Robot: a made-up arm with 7 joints.
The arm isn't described. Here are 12 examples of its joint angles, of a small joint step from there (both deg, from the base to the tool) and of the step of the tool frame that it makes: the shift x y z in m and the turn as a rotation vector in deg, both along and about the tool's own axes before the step.
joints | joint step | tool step
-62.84 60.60 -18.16 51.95 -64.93 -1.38 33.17 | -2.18 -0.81 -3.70 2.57 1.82 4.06 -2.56 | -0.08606 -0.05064 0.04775 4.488 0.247 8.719
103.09 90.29 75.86 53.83 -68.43 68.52 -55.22 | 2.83 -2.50 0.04 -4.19 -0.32 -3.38 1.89 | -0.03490 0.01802 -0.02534 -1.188 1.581 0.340
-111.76 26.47 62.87 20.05 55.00 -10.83 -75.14 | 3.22 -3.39 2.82 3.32 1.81 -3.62 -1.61 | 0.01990 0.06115 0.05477 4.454 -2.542 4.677
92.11 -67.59 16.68 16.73 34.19 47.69 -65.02 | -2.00 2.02 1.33 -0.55 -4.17 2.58 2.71 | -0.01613 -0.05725 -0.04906 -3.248 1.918 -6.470
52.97 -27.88 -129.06 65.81 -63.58 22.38 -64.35 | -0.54 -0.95 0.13 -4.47 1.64 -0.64 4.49 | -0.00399 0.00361 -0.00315 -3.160 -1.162 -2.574
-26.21 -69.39 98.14 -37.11 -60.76 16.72 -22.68 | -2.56 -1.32 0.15 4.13 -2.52 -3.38 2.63 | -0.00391 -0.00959 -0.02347 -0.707 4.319 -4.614
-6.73 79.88 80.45 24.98 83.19 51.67 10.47 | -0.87 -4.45 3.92 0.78 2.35 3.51 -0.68 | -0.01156 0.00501 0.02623 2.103 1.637 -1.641
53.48 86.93 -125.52 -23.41 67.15 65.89 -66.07 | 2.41 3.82 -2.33 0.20 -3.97 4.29 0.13 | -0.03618 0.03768 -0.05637 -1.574 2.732 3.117
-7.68 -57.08 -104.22 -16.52 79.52 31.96 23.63 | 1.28 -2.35 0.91 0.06 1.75 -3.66 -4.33 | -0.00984 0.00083 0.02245 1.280 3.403 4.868
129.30 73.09 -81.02 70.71 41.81 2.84 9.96 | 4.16 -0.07 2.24 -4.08 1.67 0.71 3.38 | -0.00367 -0.06469 -0.10720 -7.629 1.804 -4.256
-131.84 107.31 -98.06 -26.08 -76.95 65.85 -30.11 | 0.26 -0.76 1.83 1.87 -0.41 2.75 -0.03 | -0.02440 0.01386 0.00361 0.112 0.190 1.295
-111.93 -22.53 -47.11 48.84 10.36 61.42 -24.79 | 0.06 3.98 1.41 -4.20 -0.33 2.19 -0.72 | -0.09537 -0.02183 -0.07223 -5.249 1.240 6.674
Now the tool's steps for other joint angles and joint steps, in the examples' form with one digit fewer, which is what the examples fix.
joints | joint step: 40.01 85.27 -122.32 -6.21 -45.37 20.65 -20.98 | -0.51 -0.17 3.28 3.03 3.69 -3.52 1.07
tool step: -0.0585 0.0372 0.0178 4.60 7.30 0.78
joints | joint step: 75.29 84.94 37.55 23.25 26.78 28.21 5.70 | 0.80 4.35 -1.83 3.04 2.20 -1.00 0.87
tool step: 0.0807 0.0086 0.0603 3.01 -4.42 -3.85
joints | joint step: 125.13 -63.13 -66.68 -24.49 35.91 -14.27 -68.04 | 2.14 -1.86 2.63 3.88 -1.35 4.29 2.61
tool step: 0.0162 0.0021 0.0644 -3.63 -6.25 -1.23
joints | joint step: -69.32 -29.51 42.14 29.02 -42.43 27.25 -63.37 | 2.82 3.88 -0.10 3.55 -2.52 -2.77 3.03
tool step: 0.0581 -0.1125 0.0831 5.80 -2.71 -12.42
